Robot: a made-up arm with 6 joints.
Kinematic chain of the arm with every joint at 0, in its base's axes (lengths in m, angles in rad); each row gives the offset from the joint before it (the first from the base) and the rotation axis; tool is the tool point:
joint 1: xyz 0 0 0.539 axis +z
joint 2: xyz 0 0 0 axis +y
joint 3: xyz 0 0 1.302 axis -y
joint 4: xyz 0 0 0 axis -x
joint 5: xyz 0.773 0 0 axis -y
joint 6: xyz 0 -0.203 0 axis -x
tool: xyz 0 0 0
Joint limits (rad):
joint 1: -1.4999..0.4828
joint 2: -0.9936..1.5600
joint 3: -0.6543..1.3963
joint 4: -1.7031..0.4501
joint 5: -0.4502..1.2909
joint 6: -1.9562..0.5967
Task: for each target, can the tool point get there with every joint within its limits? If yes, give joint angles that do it. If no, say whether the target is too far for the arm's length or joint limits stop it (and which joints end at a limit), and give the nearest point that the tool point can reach.
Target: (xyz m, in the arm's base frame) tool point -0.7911 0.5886 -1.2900
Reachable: no: joint limits stop it (at a limit: joint 1, joint 2, joint 4) | nearest point 0.6566 0.3744 -0.0294 | short by 1.932 m
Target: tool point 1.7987 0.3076 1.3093
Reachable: yes | joints 0.2061 0.9097 1.1161 -1.2346 1.0412 -1.3596
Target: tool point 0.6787 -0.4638 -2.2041
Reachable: no: too far | nearest point 0.9618 -0.6572 -0.2343 | short by 1.999 m
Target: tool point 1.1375 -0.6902 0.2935
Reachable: yes | joints -0.4522 1.1497 -0.0422 -0.9150 0.3614 -0.6362
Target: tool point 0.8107 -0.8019 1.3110
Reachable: yes | joints -0.6119 0.3800 -0.1286 -0.3496 -0.0054 0.3740
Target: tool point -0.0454 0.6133 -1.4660
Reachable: no: joint limits stop it (at a limit: joint 1, joint 2, joint 4) | nearest point 0.8125 0.4561 -0.1545 | short by 1.575 m
